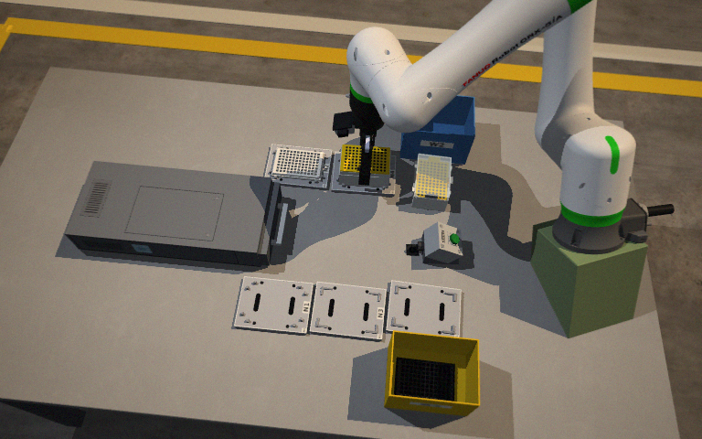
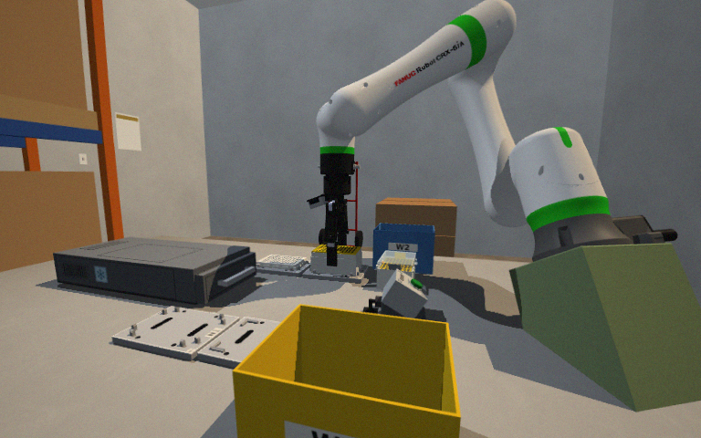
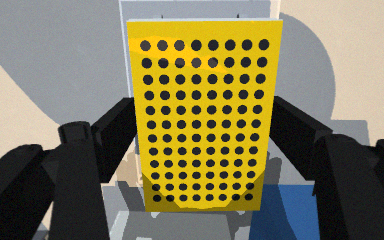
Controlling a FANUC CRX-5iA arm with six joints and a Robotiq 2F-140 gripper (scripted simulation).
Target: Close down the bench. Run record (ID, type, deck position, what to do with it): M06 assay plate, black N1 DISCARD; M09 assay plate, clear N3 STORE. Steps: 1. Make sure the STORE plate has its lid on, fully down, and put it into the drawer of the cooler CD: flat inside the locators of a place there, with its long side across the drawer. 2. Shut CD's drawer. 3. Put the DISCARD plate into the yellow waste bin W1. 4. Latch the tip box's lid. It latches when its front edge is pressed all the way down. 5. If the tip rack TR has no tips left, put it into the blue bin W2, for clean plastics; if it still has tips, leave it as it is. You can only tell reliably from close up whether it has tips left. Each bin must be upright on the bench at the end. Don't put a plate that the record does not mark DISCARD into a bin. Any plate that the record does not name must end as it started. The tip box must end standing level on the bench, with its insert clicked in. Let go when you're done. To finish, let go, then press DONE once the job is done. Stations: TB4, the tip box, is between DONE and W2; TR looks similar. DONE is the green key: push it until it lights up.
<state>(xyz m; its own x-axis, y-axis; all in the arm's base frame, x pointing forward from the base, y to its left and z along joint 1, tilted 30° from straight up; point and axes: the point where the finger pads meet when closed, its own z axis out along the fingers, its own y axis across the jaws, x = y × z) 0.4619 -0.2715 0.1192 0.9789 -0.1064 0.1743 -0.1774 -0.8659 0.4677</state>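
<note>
Now: the tip rack TR 1 cm below my hand and 1 cm behind it. Also, from my hand: green DONE key: 24 cm to the left, 18 cm behind; blue bin W2: 20 cm behind, 9 cm to the right, 2 cm below; white gridded plate: 17 cm ahead, 4 cm to the right, 4 cm below.
</note>
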